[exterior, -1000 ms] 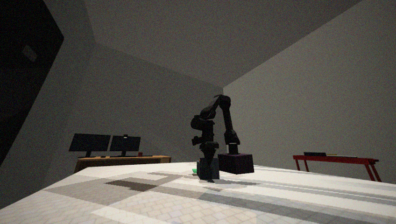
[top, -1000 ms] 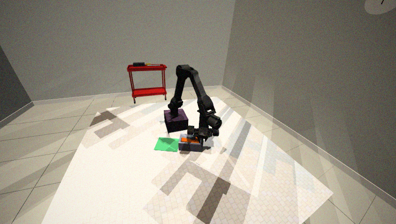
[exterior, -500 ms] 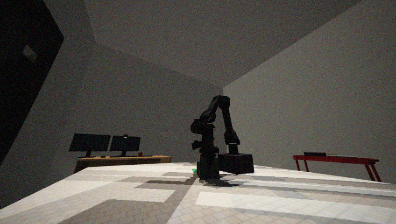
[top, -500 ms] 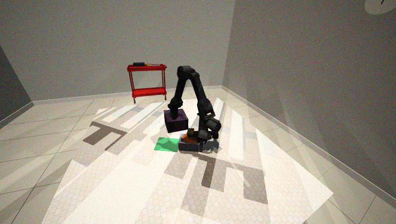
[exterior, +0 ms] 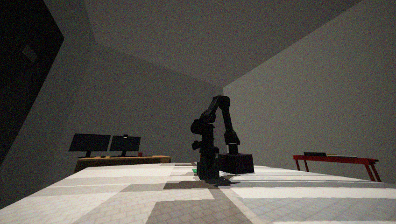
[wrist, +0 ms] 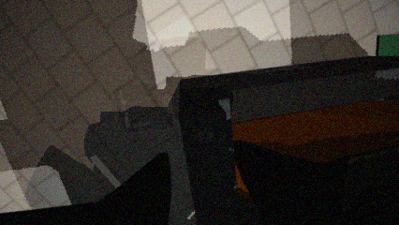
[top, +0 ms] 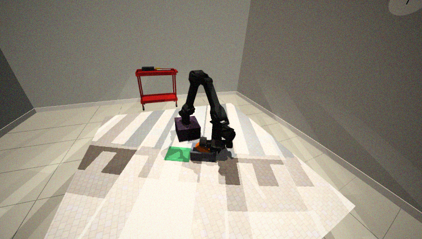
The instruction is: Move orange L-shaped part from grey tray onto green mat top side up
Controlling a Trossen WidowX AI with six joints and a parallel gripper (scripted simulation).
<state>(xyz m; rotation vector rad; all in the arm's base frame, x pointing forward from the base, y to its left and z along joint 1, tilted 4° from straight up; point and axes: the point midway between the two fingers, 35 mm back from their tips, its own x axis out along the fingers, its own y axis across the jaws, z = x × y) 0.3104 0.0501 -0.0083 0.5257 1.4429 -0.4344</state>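
Now: the orange L-shaped part 40 mm behind my gripper tip, 40 mm to the right of it and 10 mm above it. Round my gripper tip: green mat (140 mm behind, 180 mm to the right, 50 mm below).
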